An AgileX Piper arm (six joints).
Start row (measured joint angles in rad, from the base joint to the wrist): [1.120 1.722 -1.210 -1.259 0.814 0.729]
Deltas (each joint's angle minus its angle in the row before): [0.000 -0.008 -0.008 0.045 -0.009 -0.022]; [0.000 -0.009 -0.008 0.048 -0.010 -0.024]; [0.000 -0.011 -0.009 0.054 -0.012 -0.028]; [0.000 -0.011 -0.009 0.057 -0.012 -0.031]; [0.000 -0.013 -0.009 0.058 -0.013 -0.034]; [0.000 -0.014 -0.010 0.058 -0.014 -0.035]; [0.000 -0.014 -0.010 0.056 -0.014 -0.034]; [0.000 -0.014 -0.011 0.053 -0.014 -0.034]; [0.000 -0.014 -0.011 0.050 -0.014 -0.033]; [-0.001 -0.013 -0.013 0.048 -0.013 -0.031]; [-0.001 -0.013 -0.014 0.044 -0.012 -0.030]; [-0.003 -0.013 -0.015 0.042 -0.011 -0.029]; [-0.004 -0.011 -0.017 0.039 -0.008 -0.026]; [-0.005 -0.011 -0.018 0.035 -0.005 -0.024]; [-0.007 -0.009 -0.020 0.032 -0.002 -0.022]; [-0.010 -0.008 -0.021 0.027 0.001 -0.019]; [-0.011 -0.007 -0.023 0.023 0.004 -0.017]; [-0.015 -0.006 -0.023 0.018 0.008 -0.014]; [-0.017 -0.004 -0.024 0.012 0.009 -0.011]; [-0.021 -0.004 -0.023 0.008 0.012 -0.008]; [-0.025 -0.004 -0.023 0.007 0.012 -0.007]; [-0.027 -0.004 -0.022 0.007 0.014 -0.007]
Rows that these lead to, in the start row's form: [1.120 1.714 -1.218 -1.214 0.805 0.707]; [1.120 1.705 -1.226 -1.166 0.795 0.683]; [1.120 1.694 -1.235 -1.112 0.783 0.655]; [1.120 1.683 -1.244 -1.055 0.771 0.624]; [1.120 1.670 -1.253 -0.997 0.758 0.590]; [1.120 1.656 -1.263 -0.939 0.744 0.555]; [1.120 1.642 -1.273 -0.883 0.730 0.521]; [1.120 1.628 -1.284 -0.830 0.716 0.487]; [1.120 1.614 -1.295 -0.780 0.702 0.454]; [1.119 1.601 -1.308 -0.732 0.689 0.423]; [1.118 1.588 -1.322 -0.688 0.677 0.393]; [1.115 1.575 -1.337 -0.646 0.666 0.364]; [1.111 1.564 -1.354 -0.607 0.658 0.338]; [1.106 1.553 -1.372 -0.572 0.653 0.314]; [1.099 1.544 -1.392 -0.540 0.651 0.292]; [1.089 1.536 -1.413 -0.513 0.652 0.273]; [1.078 1.529 -1.436 -0.490 0.656 0.256]; [1.063 1.523 -1.459 -0.472 0.664 0.242]; [1.046 1.519 -1.483 -0.460 0.673 0.231]; [1.025 1.515 -1.506 -0.452 0.685 0.223]; [1.000 1.511 -1.529 -0.445 0.697 0.216]; [0.973 1.507 -1.551 -0.438 0.711 0.209]
